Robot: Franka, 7 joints.
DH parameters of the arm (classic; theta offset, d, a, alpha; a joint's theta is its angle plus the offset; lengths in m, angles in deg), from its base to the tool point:
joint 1: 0 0.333 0 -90
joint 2: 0 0 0 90
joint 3: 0 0.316 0.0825 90
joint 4: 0 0 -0.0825 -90
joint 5: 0 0.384 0 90
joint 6: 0 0 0.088 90
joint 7: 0 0.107 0 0
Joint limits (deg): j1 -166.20..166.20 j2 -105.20..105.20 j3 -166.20..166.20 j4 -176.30..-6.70 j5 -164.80..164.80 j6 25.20..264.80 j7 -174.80..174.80
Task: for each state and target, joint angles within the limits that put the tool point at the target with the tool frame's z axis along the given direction. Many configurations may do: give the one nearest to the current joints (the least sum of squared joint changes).
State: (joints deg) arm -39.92 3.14 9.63 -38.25 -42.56 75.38 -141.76
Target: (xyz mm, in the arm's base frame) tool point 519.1 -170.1 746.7 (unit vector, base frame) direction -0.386 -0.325 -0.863
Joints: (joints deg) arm -15.49 26.84 12.54 -31.12 -41.06 41.57 -141.76
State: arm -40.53 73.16 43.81 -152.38 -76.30 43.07 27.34
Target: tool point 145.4 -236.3 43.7 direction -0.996 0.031 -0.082
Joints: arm -87.86 50.46 35.84 -138.16 -58.98 72.57 27.34
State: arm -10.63 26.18 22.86 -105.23 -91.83 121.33 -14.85
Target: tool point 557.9 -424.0 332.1 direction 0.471 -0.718 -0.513
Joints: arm -47.64 32.13 6.85 -92.29 -102.32 165.00 -14.85
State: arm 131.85 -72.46 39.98 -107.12 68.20 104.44 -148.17
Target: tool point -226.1 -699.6 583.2 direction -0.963 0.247 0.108
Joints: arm 101.85 -98.94 40.59 -59.71 43.11 107.38 -148.17
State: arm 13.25 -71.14 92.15 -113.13 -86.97 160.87 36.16
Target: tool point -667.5 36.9 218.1 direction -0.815 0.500 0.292
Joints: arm 59.55 -87.25 99.93 -99.81 -108.09 151.53 36.16
